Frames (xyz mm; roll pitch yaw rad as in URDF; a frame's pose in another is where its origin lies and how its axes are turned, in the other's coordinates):
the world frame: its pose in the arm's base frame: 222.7 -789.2 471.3 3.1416 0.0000 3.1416
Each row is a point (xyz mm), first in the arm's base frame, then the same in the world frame.
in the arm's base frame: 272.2 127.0 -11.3
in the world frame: -49.5 916.2 482.6
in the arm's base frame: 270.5 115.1 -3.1
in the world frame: -47.8 904.3 474.4
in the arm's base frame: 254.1 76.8 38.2
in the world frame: -31.4 866.0 433.1
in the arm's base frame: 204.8 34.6 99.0
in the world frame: 17.9 823.8 372.3
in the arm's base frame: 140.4 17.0 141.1
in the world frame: 82.3 806.2 330.2
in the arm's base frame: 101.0 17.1 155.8
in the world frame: 121.7 806.3 315.5
